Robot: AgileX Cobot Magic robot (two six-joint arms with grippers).
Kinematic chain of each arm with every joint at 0, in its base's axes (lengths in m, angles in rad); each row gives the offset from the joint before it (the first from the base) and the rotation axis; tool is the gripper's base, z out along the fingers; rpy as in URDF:
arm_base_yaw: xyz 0 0 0.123 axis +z
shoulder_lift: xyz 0 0 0 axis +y
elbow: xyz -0.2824 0 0.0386 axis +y
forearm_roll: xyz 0.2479 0 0.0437 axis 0.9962 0 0.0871
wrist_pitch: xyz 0 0 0 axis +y
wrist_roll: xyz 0.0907 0 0.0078 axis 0.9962 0 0.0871
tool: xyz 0 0 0 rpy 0 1.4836 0
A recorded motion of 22 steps. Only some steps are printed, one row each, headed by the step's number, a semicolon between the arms.
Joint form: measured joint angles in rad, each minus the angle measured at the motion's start. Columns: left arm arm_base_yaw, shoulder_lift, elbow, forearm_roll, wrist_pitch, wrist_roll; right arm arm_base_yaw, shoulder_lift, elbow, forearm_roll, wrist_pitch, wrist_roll.
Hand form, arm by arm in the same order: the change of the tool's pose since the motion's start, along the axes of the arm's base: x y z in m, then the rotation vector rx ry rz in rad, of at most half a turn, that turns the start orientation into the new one. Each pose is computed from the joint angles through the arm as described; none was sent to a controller.
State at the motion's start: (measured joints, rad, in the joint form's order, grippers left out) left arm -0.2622 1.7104 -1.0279 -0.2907 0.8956 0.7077; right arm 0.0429 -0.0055 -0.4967 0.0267 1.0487 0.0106
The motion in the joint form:
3: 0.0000 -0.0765 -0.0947 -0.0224 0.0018 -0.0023; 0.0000 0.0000 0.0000 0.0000 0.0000 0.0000
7: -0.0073 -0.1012 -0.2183 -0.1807 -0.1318 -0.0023; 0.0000 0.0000 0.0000 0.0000 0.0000 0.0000
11: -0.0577 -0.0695 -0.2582 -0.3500 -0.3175 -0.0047; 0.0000 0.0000 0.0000 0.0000 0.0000 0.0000
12: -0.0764 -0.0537 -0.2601 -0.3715 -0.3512 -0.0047; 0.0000 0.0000 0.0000 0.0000 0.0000 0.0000
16: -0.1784 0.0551 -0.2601 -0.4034 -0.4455 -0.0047; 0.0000 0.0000 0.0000 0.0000 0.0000 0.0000
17: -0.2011 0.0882 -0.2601 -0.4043 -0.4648 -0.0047; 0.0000 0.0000 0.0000 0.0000 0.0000 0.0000
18: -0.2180 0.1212 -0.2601 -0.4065 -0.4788 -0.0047; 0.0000 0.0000 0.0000 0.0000 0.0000 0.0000
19: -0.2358 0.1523 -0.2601 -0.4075 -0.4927 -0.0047; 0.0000 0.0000 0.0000 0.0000 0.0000 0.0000
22: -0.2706 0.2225 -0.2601 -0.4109 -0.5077 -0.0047; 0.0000 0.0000 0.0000 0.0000 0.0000 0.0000
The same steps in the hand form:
3: 0.0106 -0.0045 0.0476 -0.0634 -0.1579 0.0127; 0.0000 0.0000 0.0000 0.0000 0.0000 0.0000
7: 0.0340 -0.0203 0.0980 -0.2553 -0.3869 0.1165; 0.0000 0.0000 0.0000 0.0000 0.0000 0.0000
11: 0.0502 -0.0452 0.1116 -0.4233 -0.5065 0.2272; 0.0000 0.0000 0.0000 0.0000 0.0000 0.0000
12: 0.0527 -0.0526 0.1085 -0.4406 -0.5134 0.2371; 0.0000 0.0000 0.0000 0.0000 0.0000 0.0000
16: 0.0576 -0.0932 0.0715 -0.4408 -0.4696 0.2096; 0.0000 0.0000 0.0000 0.0000 0.0000 0.0000
17: 0.0585 -0.1026 0.0591 -0.4301 -0.4537 0.1993; 0.0000 0.0000 0.0000 0.0000 0.0000 0.0000
18: 0.0595 -0.1100 0.0464 -0.4181 -0.4343 0.1929; 0.0000 0.0000 0.0000 0.0000 0.0000 0.0000
19: 0.0597 -0.1175 0.0343 -0.4061 -0.4171 0.1844; 0.0000 0.0000 0.0000 0.0000 0.0000 0.0000
22: 0.0582 -0.1325 0.0058 -0.3757 -0.3650 0.1637; 0.0000 0.0000 0.0000 0.0000 0.0000 0.0000

